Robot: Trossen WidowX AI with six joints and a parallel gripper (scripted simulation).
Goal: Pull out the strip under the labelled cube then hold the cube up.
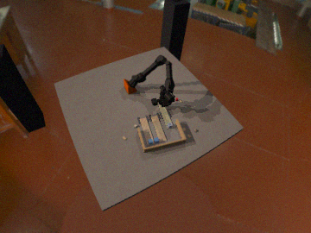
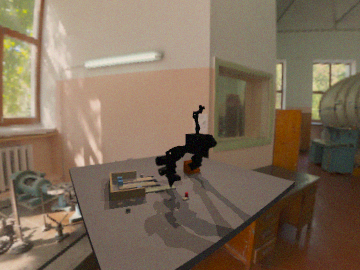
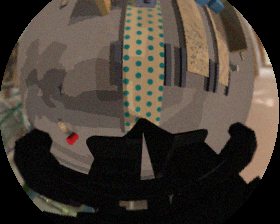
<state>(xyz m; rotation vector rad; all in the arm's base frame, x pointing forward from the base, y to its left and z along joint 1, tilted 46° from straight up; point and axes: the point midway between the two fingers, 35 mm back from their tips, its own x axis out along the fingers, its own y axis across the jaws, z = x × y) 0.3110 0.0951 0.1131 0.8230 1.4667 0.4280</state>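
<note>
My gripper tip is now 17 cm short of the speckled tan strip and 14 cm to the left of it. Also, from my gripper tip: red piece 1 cm behind, 16 cm to the left, 1 cm above.
</note>
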